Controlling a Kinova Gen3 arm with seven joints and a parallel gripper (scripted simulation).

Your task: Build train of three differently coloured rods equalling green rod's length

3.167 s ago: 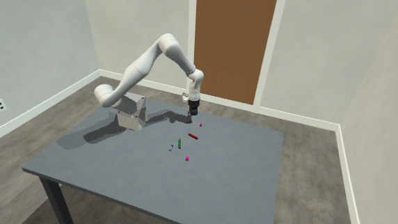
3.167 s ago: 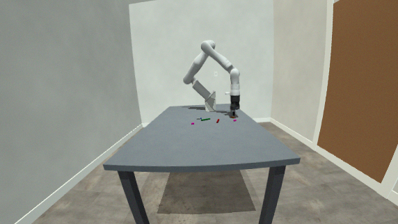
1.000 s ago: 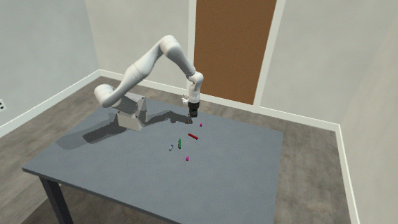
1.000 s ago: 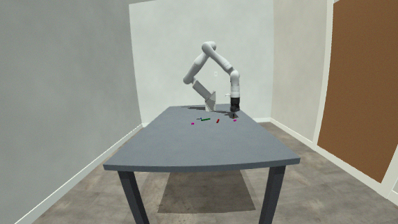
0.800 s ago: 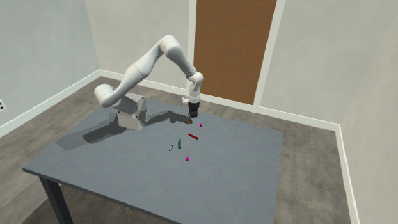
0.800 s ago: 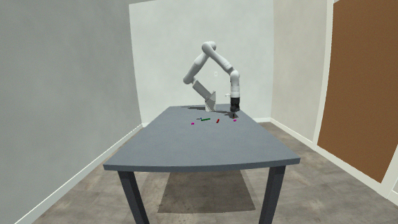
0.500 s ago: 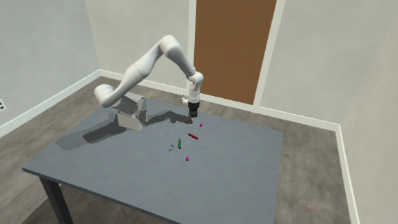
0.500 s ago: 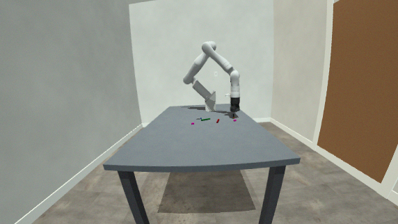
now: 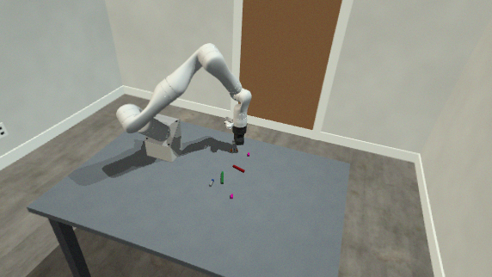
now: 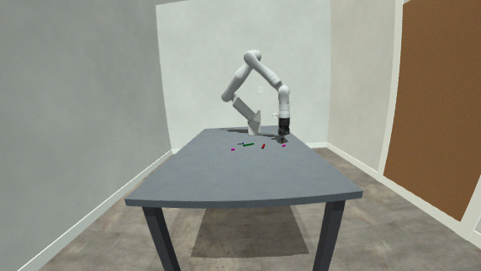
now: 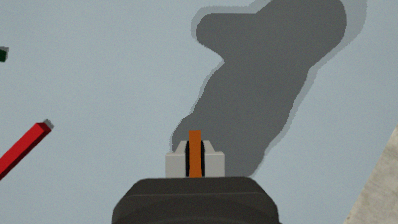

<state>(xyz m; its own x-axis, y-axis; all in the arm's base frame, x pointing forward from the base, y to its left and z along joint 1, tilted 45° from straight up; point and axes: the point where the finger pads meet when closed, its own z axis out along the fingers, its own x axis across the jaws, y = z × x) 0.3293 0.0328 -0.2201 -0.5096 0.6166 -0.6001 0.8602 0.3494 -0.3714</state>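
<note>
Now: hand 29 cm to the left of the grey rod, 1 cm past it and 1 cm above it. Also, from my hand: orange rod (1 cm below); then red rod (14 cm to the right, 8 cm ahead, 1 cm below); then green rod (23 cm to the right, 3 cm ahead, 1 cm below).
</note>
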